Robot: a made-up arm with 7 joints.
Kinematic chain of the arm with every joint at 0, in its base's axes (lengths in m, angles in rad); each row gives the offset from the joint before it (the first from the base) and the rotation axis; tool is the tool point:
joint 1: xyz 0 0.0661 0 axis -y
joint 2: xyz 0 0.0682 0 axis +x
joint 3: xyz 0 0 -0.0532 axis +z
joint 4: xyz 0 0 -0.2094 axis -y
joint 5: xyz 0 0 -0.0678 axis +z
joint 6: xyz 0 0 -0.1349 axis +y
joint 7: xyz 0 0 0 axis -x
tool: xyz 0 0 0
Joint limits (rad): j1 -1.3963..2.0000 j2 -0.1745..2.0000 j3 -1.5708..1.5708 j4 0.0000..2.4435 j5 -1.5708..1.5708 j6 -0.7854..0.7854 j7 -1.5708..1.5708
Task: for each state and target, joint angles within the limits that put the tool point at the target. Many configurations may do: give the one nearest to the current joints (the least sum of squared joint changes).
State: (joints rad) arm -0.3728 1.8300 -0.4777 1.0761 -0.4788 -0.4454 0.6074
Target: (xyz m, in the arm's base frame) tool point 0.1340 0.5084 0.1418
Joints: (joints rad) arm 0.1210 2.0000 -0.2752 0.8783 -0.4788 -0.4454 0.6074
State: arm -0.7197 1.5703 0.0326 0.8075 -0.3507 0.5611 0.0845
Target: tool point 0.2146 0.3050 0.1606
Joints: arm -0.2983 2.0000 0.6730 1.6560 -0.3507 0.5611 0.0845
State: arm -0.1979 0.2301 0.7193 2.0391 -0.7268 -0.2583 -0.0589
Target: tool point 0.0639 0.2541 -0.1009
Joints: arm -0.2690 0.2512 0.8269 2.4417 -0.7268 -0.2583 -0.0589
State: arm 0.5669 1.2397 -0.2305 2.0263 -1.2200 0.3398 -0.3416
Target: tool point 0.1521 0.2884 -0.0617
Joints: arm 0.2150 1.6177 -0.6353 2.1623 -1.2200 0.3398 -0.3416
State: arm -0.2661 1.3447 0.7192 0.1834 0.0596 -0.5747 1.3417
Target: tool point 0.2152 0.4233 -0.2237
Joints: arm 0.2837 0.6801 0.3451 0.8554 0.0596 -0.5747 1.3417
